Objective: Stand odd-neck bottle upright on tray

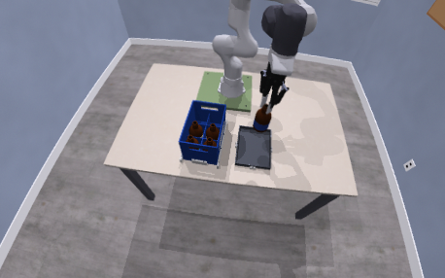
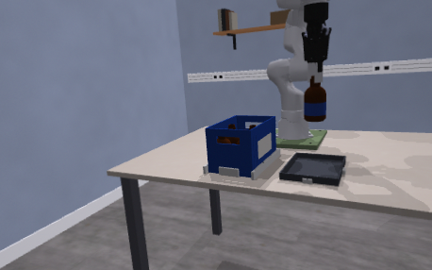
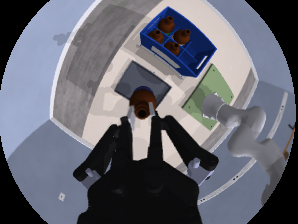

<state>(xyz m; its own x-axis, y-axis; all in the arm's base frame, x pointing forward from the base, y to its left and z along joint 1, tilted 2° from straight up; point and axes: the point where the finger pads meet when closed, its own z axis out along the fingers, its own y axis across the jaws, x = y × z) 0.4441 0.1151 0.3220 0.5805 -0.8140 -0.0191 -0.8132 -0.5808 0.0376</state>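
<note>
Now: hand 90 mm above the bottle. Also, from my hand: blue crate: 40 mm behind, 270 mm to the right, 270 mm below; dark tray: 340 mm below.
</note>
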